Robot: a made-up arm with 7 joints.
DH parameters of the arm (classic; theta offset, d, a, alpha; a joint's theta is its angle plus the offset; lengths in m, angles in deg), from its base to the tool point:
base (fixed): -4.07 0 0 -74.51
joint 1: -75.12 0.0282 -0.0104 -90
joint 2: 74 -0.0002 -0.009 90
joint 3: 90 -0.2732 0.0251 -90
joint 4: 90 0.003 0.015 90
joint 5: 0 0.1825 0.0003 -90
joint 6: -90 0 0.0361 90
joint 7: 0 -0.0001 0 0
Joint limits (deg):
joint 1: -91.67..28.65
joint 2: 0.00..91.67
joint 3: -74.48..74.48
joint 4: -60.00..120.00
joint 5: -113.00..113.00
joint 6: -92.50..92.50
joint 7: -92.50..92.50
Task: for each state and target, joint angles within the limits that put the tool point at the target. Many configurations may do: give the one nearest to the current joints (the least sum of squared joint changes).
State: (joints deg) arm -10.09 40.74 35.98 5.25 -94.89 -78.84 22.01
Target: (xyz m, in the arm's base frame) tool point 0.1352 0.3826 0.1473
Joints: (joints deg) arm -22.62 82.26 47.62 15.11 -96.93 -73.00 22.01
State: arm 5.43 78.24 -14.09 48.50 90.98 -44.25 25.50
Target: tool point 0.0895 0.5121 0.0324
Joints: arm -4.65 91.67 25.28 72.45 93.04 -15.49 25.50
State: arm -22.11 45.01 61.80 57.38 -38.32 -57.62 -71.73
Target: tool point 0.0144 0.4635 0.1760
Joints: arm -66.37 91.67 74.48 50.49 -49.12 -35.64 -71.73
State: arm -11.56 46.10 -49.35 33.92 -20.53 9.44 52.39
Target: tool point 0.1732 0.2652 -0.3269
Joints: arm -14.94 58.05 -44.65 24.67 -20.52 7.95 52.39
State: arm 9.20 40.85 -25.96 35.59 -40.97 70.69 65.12
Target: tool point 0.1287 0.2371 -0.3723
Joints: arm -9.50 41.29 -22.06 31.37 -40.77 68.78 65.12
